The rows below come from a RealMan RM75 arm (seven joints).
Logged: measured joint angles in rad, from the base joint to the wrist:
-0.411 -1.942 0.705 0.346 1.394 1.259 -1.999
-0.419 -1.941 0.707 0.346 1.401 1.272 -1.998
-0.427 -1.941 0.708 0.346 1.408 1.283 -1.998
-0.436 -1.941 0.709 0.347 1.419 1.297 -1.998
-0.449 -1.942 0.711 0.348 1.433 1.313 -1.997
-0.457 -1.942 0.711 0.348 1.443 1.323 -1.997
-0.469 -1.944 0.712 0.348 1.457 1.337 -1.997
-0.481 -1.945 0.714 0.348 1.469 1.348 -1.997
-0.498 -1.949 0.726 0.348 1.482 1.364 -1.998
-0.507 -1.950 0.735 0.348 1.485 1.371 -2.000
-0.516 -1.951 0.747 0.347 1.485 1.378 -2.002
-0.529 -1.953 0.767 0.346 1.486 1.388 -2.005
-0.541 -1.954 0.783 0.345 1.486 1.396 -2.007
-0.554 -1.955 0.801 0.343 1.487 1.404 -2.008
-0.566 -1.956 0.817 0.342 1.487 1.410 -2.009
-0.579 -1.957 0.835 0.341 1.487 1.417 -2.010
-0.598 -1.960 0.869 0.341 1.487 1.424 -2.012
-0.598 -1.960 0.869 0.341 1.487 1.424 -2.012
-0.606 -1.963 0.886 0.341 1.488 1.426 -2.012
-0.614 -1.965 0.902 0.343 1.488 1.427 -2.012
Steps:
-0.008 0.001 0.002 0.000 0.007 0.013 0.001
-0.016 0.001 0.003 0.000 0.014 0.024 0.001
-0.025 0.001 0.004 0.001 0.025 0.038 0.001
-0.038 0.000 0.006 0.002 0.039 0.054 0.002
-0.046 0.000 0.006 0.002 0.049 0.064 0.002
-0.058 -0.002 0.007 0.002 0.063 0.078 0.002
-0.070 -0.003 0.009 0.002 0.075 0.089 0.002
-0.087 -0.007 0.021 0.002 0.088 0.105 0.001
-0.096 -0.008 0.030 0.002 0.091 0.112 -0.001
-0.105 -0.009 0.042 0.001 0.091 0.119 -0.003
-0.118 -0.011 0.062 0.000 0.092 0.129 -0.006
-0.130 -0.012 0.078 -0.001 0.092 0.137 -0.008
-0.143 -0.013 0.096 -0.003 0.093 0.145 -0.009
-0.155 -0.014 0.112 -0.004 0.093 0.151 -0.010
-0.168 -0.015 0.130 -0.005 0.093 0.158 -0.011
-0.187 -0.018 0.164 -0.005 0.093 0.165 -0.013
-0.187 -0.018 0.164 -0.005 0.093 0.165 -0.013
-0.195 -0.021 0.181 -0.005 0.094 0.167 -0.013
-0.203 -0.023 0.197 -0.003 0.094 0.168 -0.013

